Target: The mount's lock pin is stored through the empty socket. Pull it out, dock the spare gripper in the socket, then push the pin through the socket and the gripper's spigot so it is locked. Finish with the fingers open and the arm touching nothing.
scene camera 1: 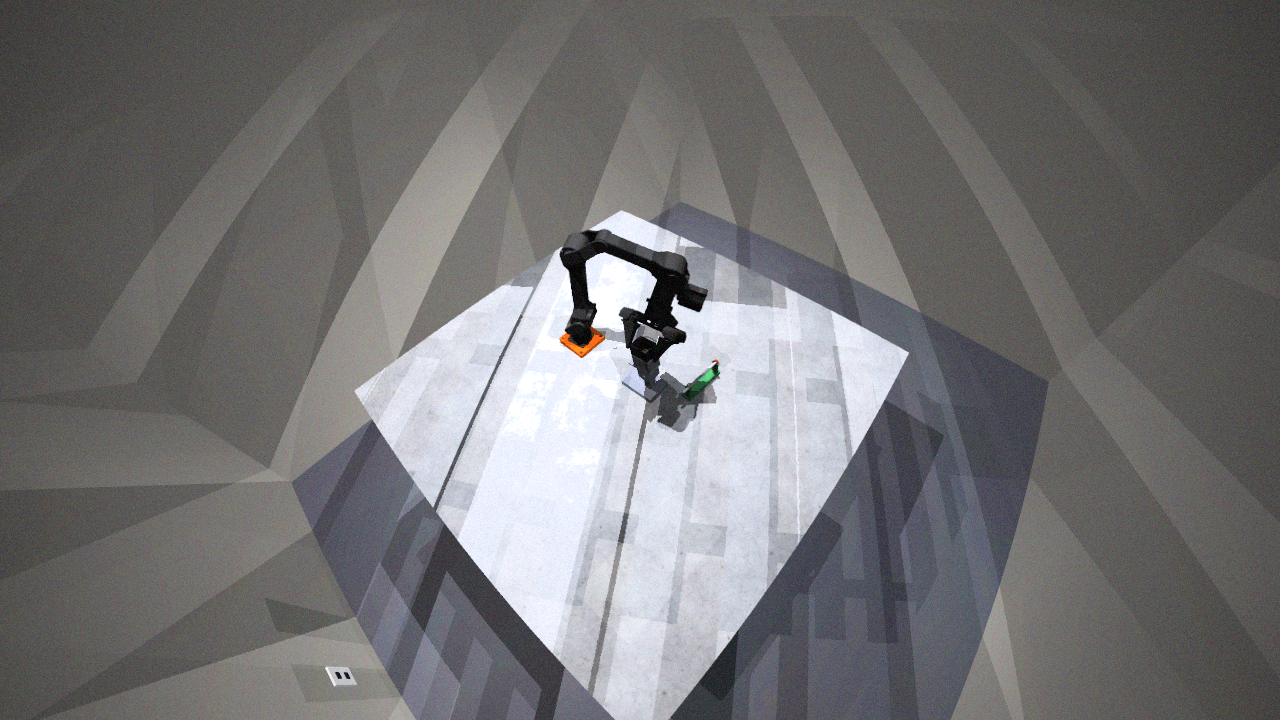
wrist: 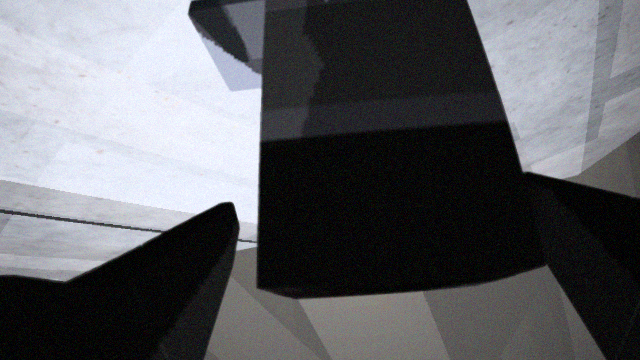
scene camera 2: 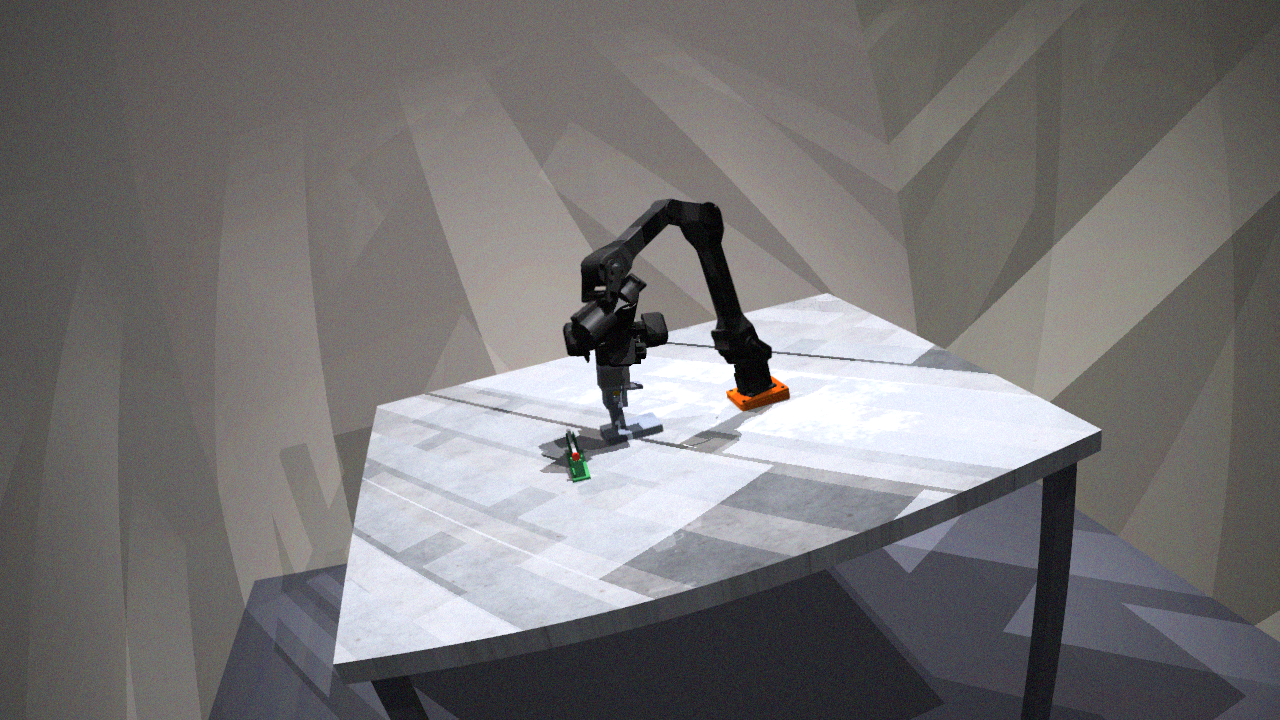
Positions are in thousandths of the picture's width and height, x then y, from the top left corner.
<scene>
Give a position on a spare gripper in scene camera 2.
475,526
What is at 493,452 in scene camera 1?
My gripper.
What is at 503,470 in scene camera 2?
My gripper.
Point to a spare gripper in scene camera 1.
502,487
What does my gripper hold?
Nothing.
</scene>
